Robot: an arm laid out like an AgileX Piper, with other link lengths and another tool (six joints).
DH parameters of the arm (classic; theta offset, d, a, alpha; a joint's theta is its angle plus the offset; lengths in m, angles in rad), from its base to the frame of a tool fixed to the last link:
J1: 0 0.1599 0 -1.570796
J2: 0.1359 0 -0.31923 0
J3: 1.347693 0 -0.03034 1.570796
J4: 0 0.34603 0 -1.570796
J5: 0 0 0 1.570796
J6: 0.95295 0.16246 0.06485 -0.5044
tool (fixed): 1.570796 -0.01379 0 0
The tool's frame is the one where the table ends.
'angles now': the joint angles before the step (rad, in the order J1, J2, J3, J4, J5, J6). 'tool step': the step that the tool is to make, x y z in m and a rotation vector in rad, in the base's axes. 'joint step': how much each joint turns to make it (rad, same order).
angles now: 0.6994, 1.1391, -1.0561, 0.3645, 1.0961, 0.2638
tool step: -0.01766, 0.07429, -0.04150, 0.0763, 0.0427, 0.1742
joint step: 0.1706, 0.1828, 0.0011, 0.1464, -0.1834, -0.1159
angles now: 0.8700, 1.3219, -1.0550, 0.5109, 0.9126, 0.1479
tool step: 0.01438, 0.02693, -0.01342, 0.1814, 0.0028, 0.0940
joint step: -0.0277, 0.1069, 0.0000, 0.3193, -0.0996, -0.3495
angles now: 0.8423, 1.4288, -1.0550, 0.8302, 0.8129, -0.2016
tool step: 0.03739, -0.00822, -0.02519, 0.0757, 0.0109, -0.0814
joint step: -0.0986, 0.0460, 0.0589, 0.1961, -0.0617, -0.2028
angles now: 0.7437, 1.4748, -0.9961, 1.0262, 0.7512, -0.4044
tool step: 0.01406, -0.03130, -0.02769, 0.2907, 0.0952, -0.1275
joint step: -0.1269, 0.0020, 0.2355, 0.6305, 0.0583, -0.5234
